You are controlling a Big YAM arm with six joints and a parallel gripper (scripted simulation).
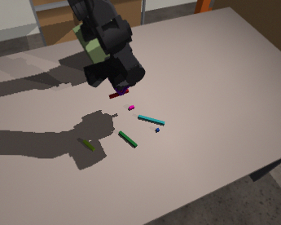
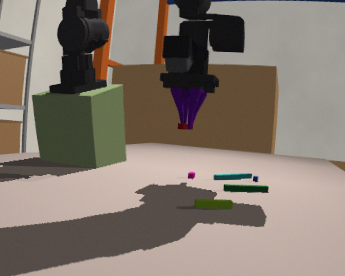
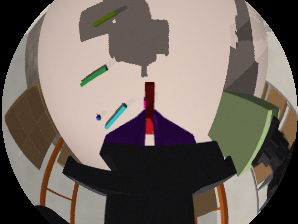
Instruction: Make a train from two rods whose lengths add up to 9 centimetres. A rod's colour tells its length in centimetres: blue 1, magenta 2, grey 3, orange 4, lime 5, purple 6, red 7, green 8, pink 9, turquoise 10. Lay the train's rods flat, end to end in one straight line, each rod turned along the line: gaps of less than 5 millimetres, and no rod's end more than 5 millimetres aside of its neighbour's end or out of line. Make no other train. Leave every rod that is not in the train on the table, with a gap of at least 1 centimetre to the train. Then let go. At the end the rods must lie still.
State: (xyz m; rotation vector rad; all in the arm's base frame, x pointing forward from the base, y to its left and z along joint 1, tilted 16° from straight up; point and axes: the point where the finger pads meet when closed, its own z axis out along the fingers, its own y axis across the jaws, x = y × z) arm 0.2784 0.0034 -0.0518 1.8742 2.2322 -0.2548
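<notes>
Now: hand 1 cm to the left of the red rod. The rest, counted from my hand: magenta rod (10 cm below, 4 cm to the left); turquoise rod (10 cm to the left, 10 cm below, 7 cm ahead); green rod (13 cm ahead, 10 cm below, 1 cm to the right).
</notes>
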